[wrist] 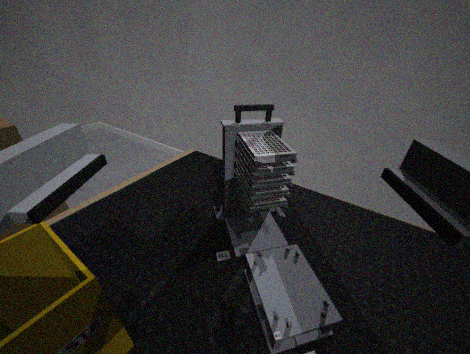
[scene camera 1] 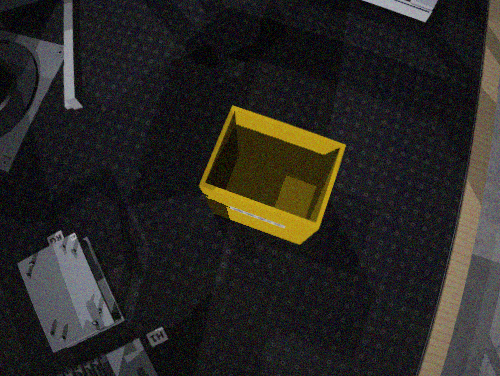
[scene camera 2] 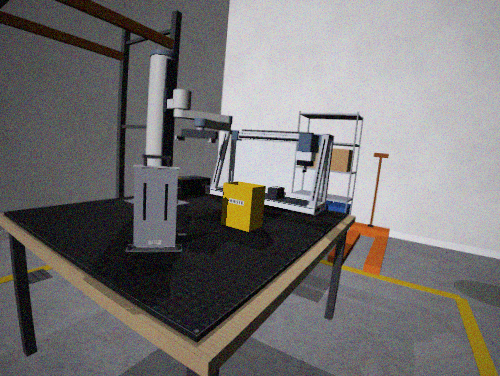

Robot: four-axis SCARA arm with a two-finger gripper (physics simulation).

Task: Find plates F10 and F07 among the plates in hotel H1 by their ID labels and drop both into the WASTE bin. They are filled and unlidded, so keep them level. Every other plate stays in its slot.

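Frame: origin at the arm's base, x ahead, y down, z left, level; metres.
Seen in the pictures: gripper, fingertip midpoint: [wrist: 243, 150] [scene camera 2: 192, 138].
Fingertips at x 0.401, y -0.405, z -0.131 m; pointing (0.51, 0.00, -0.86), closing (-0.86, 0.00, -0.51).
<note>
Pixels of each thing's top centre, then the offset from my fingertips to it.
- yellow WASTE bin, top centre: [scene camera 1: 274, 164] [wrist: 11, 276] [scene camera 2: 244, 184] dz +0.105, dx +0.245, dy +0.192 m
- H1 tag, top centre: [scene camera 1: 157, 336] [wrist: 223, 255] dz -0.188, dx +0.146, dy +0.392 m
My gripper [scene camera 2: 196, 138] [wrist: 243, 150] is open and empty, high above the table; its fingers stand wide at both sides of the wrist view. Hotel H1 [scene camera 2: 155, 207] [wrist: 229, 150] is an upright grey rack with a black top handle. Its stacked plates [wrist: 267, 145] face the wrist camera, level in their slots, beyond the fingers. Their ID labels are too small and blurred to read, so F10 and F07 cannot be told apart. The yellow WASTE bin [scene camera 1: 285, 127] [scene camera 2: 245, 210] [wrist: 25, 260] stands upright and open-topped; no plate shows inside it in scene view 1.
A pale stand with small pegs [scene camera 1: 45, 295] [wrist: 300, 295] lies in front of the hotel. The H1 tag [scene camera 1: 157, 336] [wrist: 222, 256] is beside the hotel. The arm's column [scene camera 2: 156, 110] rises behind it in scene view 2. A white gantry machine [scene camera 2: 320, 175] stands behind the bin.
</note>
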